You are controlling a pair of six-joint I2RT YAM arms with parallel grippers.
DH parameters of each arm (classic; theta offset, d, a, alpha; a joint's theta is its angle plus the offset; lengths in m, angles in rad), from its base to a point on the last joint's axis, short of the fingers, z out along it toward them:
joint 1: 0 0.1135 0.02 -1.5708
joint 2: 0 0 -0.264 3.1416
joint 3: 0.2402 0 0.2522 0
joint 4: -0.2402 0 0.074 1.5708
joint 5: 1.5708 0 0 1.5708
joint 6: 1.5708 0.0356 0 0
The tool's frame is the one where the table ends.
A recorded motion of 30 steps. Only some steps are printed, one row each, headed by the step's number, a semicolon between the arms.
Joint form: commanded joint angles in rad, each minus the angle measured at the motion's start. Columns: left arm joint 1, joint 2, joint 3, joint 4, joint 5, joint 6; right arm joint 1, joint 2, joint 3, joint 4, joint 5, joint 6.
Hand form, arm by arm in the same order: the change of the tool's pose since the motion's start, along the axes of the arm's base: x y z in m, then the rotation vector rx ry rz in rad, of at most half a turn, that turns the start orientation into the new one. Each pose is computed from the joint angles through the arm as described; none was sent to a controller.
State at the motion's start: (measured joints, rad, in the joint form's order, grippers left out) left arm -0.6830 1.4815 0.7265 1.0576 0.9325 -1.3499; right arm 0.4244 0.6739 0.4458 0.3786 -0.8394 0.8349
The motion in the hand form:
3: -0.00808 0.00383 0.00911 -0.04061 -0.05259 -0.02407; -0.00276 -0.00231 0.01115 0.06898 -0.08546 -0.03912
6: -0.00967 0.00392 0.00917 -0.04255 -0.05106 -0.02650; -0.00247 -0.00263 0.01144 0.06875 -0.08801 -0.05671
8: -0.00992 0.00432 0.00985 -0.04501 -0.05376 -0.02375; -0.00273 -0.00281 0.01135 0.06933 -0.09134 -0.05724
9: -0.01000 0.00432 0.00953 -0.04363 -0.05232 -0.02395; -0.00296 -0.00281 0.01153 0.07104 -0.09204 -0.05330
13: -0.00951 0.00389 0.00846 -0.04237 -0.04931 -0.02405; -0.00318 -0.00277 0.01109 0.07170 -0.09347 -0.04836
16: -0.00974 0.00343 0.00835 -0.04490 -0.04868 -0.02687; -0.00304 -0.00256 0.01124 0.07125 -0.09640 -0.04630
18: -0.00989 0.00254 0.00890 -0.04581 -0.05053 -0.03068; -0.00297 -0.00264 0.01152 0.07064 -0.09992 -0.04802
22: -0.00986 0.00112 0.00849 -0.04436 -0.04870 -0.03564; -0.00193 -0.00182 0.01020 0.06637 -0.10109 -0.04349
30: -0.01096 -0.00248 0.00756 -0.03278 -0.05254 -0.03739; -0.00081 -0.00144 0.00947 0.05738 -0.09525 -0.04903
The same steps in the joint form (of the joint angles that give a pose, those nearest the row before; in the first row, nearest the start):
3: -0.0059 -0.0295 -0.0131 0.0559 0.0178 -0.0072; 0.0008 -0.0118 -0.0069 0.1211 0.0448 0.0271
6: -0.0092 -0.0337 -0.0176 0.0589 0.0162 -0.0106; 0.0009 -0.0140 -0.0054 0.1142 0.0618 0.0198
8: -0.0088 -0.0364 -0.0180 0.0595 0.0138 -0.0095; 0.0005 -0.0156 -0.0069 0.1165 0.0618 0.0184
9: -0.0090 -0.0366 -0.0188 0.0578 0.0139 -0.0093; 0.0006 -0.0158 -0.0074 0.1203 0.0583 0.0213
13: -0.0091 -0.0322 -0.0191 0.0606 0.0136 -0.0108; 0.0006 -0.0158 -0.0100 0.1255 0.0535 0.0228
16: -0.0107 -0.0297 -0.0193 0.0680 0.0139 -0.0151; 0.0012 -0.0140 -0.0095 0.1280 0.0517 0.0209
18: -0.0133 -0.0280 -0.0161 0.0683 0.0153 -0.0150; 0.0006 -0.0139 -0.0086 0.1278 0.0525 0.0177
22: -0.0167 -0.0233 -0.0131 0.0683 0.0168 -0.0157; 0.0020 -0.0061 -0.0107 0.1333 0.0484 0.0126
30: -0.0287 -0.0225 -0.0071 0.0387 0.0111 0.0090; 0.0019 -0.0021 -0.0070 0.1178 0.0525 0.0032

